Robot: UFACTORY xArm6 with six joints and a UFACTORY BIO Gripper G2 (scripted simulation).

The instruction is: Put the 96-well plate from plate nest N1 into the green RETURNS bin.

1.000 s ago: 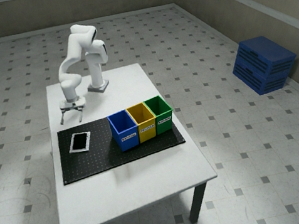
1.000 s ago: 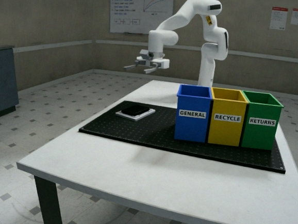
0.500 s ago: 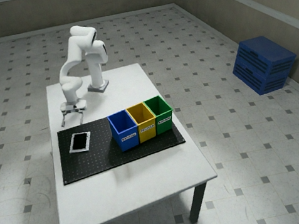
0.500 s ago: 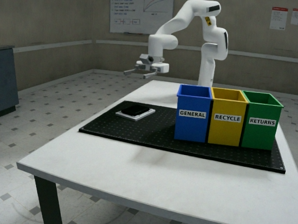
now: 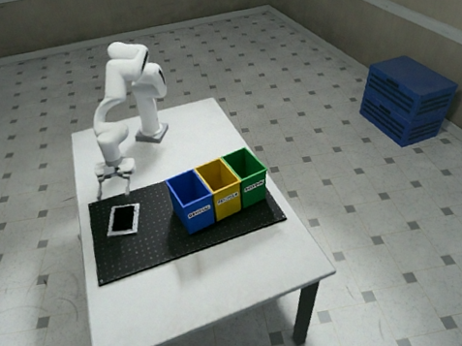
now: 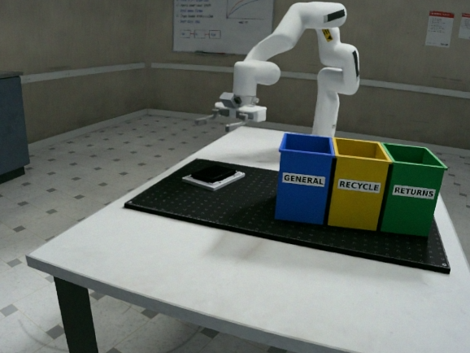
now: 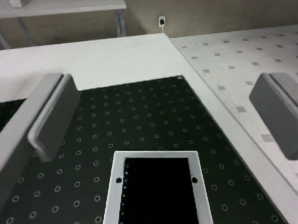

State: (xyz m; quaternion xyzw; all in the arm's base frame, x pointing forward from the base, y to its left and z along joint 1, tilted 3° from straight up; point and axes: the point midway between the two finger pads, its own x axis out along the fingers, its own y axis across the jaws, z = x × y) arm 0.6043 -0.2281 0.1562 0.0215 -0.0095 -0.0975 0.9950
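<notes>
Now: the black 96-well plate 150 mm below my hand. From my hand the other things lie so: blue general bin: 290 mm to the left, 80 mm below, 80 mm ahead; yellow recycle bin: 420 mm to the left, 80 mm below, 50 mm ahead; plate nest N1: 170 mm below.
</notes>
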